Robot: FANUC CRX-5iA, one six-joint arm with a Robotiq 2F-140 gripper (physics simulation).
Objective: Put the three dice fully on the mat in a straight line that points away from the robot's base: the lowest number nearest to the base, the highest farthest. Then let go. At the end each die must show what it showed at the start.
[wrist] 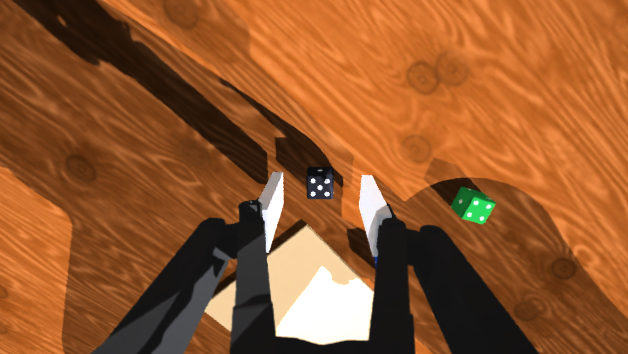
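Note:
The black die lies on the table near the middle of the view, with five pips on its upward face. My gripper is partly open and empty. Its two white fingertips show on either side of the black die, with a gap on each side. The green die lies to the right, outside the fingers, with four pips up. The blue die is almost wholly hidden behind the right finger; a small blue sliver shows. The pale mat lies below the black die in the view, partly hidden by the gripper.
The wooden table surrounds the dice and mat. Dark shadows of the arm and gripper cross it, one reaching the black die. The mat's upper corner lies a short way below the black die in the view.

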